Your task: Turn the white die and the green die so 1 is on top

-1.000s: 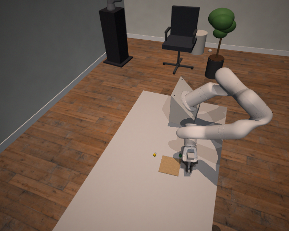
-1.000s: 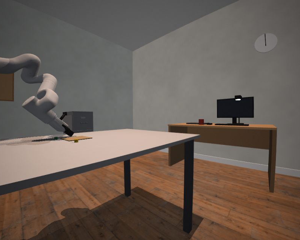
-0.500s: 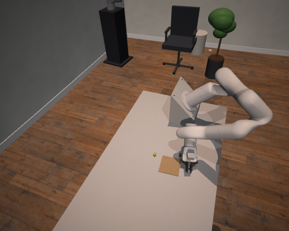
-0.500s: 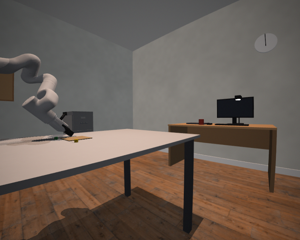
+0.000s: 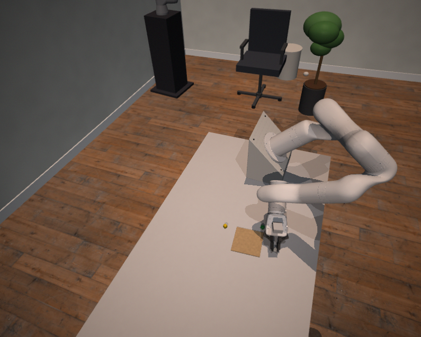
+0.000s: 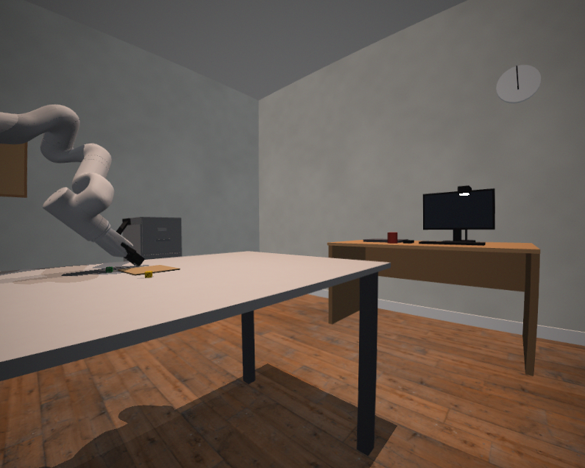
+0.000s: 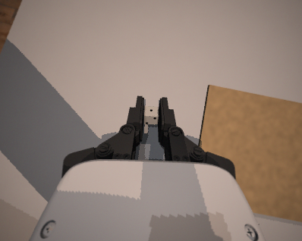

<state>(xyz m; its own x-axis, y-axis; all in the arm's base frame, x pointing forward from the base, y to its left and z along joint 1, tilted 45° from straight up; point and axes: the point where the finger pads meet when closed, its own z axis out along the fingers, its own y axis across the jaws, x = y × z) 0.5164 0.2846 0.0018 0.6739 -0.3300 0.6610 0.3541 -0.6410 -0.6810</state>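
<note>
The green die lies 9 cm behind my hand, 10 cm to the right of it and 2 cm below it. Also, from my hand: mat (2 cm ahead, 13 cm to the right, 2 cm below); then white die (1 cm ahead, 2 cm below); then yellow die (1 cm behind, 27 cm to the right, 2 cm below).
</note>
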